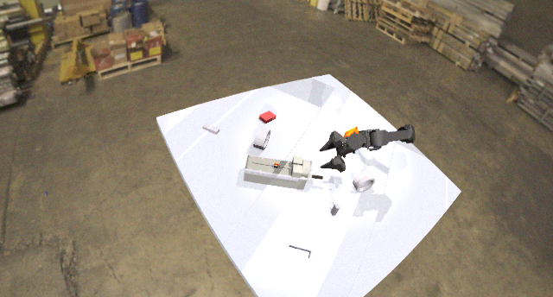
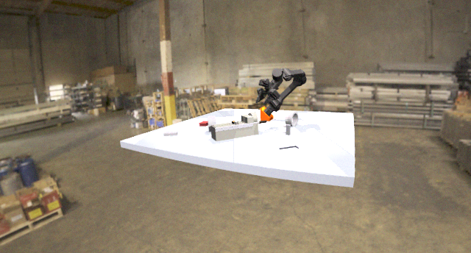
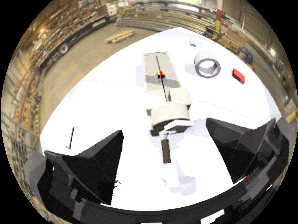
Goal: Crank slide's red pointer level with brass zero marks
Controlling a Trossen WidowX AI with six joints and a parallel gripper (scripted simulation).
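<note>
Now: gripper tip 2 cm past the dark crank handle, 1 cm to the right of it and 11 cm above it. The rest, counted from my gripper tip: hex key (26 cm ahead, 22 cm to the left, 17 cm below); then red pointer (9 cm ahead, 13 cm to the right, 9 cm below); then small clip (3 cm ahead, 16 cm to the left, 15 cm below).
</note>
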